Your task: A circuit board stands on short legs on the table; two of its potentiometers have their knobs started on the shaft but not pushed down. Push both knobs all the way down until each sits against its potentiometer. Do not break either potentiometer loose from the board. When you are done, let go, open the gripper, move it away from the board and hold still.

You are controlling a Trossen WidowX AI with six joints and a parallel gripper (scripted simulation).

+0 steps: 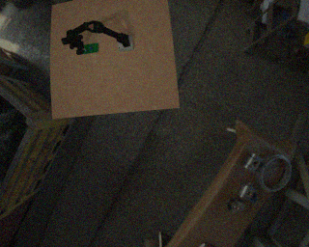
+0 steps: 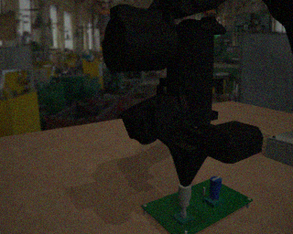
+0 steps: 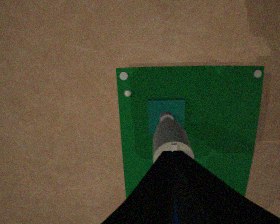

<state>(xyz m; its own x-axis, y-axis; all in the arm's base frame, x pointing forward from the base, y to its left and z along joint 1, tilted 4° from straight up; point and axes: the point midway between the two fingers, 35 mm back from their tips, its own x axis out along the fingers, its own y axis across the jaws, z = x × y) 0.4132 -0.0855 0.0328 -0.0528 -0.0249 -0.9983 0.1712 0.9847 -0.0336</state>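
The grey knob lies 10 mm below my gripper tip. The rest, counted from my gripper tip: blue knob (60 mm behind, 10 mm to the left, 30 mm below).
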